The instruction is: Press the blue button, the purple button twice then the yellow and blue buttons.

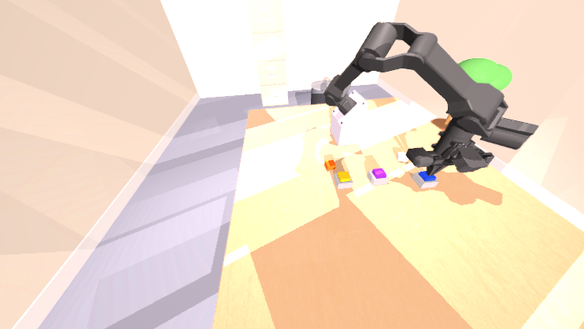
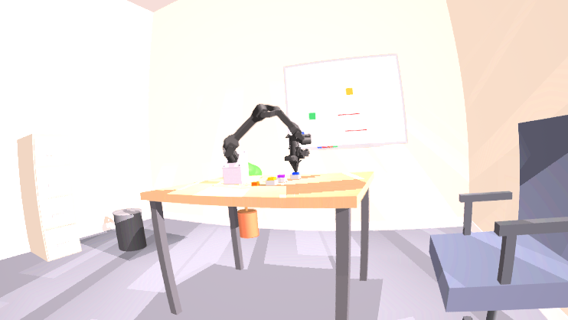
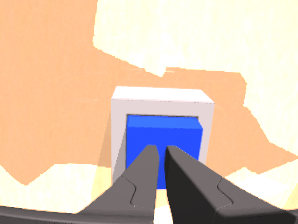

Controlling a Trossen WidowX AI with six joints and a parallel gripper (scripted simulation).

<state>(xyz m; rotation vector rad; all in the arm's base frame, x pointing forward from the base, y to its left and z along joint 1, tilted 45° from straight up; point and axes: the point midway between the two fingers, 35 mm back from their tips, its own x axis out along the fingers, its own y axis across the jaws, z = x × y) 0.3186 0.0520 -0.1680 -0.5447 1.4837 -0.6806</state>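
Right now the blue button is 1 cm below my gripper tip. The rest, counted from my gripper tip: orange block: 28 cm to the right, 14 cm behind, 3 cm below; then yellow button: 26 cm to the right, 5 cm behind, 1 cm below; then purple button: 14 cm to the right, 4 cm behind, 1 cm below.
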